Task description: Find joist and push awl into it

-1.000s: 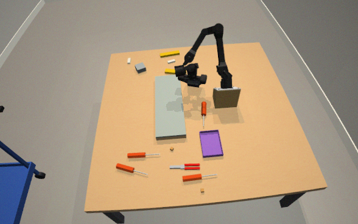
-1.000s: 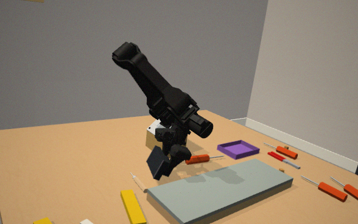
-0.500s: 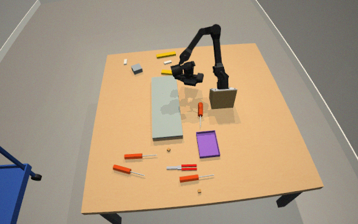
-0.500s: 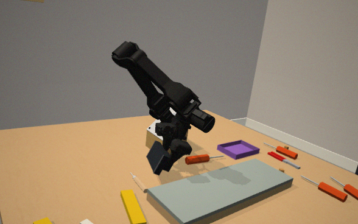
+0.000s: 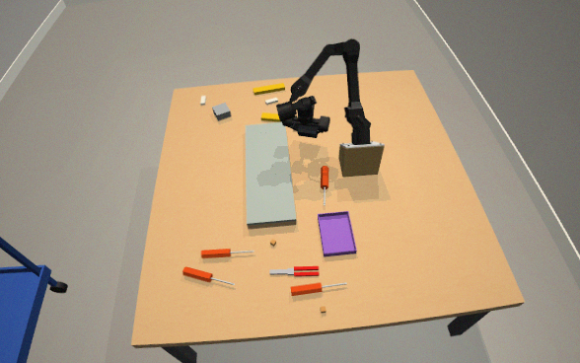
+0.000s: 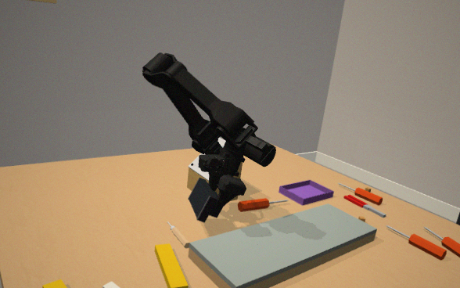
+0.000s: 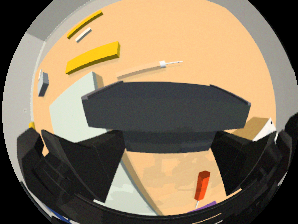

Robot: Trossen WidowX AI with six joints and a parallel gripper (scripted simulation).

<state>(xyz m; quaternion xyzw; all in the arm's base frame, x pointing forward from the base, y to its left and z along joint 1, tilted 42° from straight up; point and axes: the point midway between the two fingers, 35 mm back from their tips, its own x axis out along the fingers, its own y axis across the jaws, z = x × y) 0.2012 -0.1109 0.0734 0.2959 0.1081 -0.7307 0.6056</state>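
Now: the awl 2 cm behind my gripper tip, 10 cm to the right of it and 7 cm below it. Round my gripper tip: purple tray 6 cm behind, 46 cm to the left, 7 cm below; stud finder 1 cm behind; grey cube 39 cm ahead, 25 cm to the right, 6 cm below.
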